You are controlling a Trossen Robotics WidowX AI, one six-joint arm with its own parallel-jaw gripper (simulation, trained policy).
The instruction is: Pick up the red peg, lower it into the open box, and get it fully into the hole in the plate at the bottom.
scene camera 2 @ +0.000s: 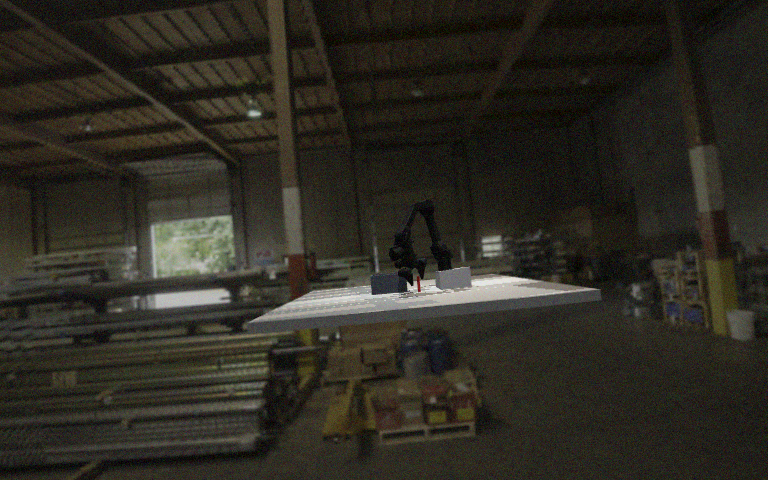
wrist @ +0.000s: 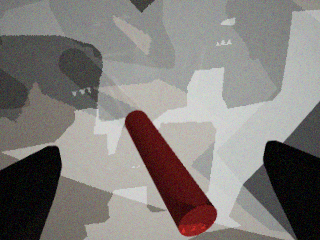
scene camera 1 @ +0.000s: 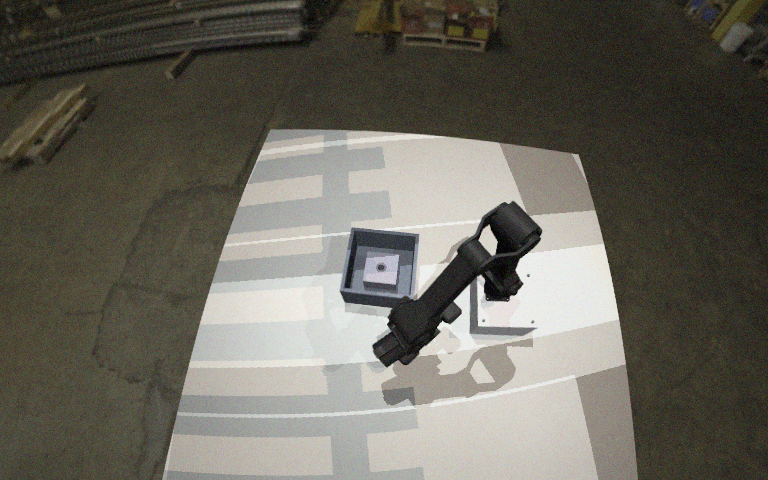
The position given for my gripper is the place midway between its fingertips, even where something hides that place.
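In the wrist view I can see my gripper (wrist: pixel 164 154), and a red peg (wrist: pixel 188 205) as well. The grey box (scene camera 1: pixel 361 240) is out of frame in the wrist view, but I see it from scene camera 1, as I do a plate (scene camera 1: pixel 381 269). Scene camera 2 misses the plate, hidden by the grey box.
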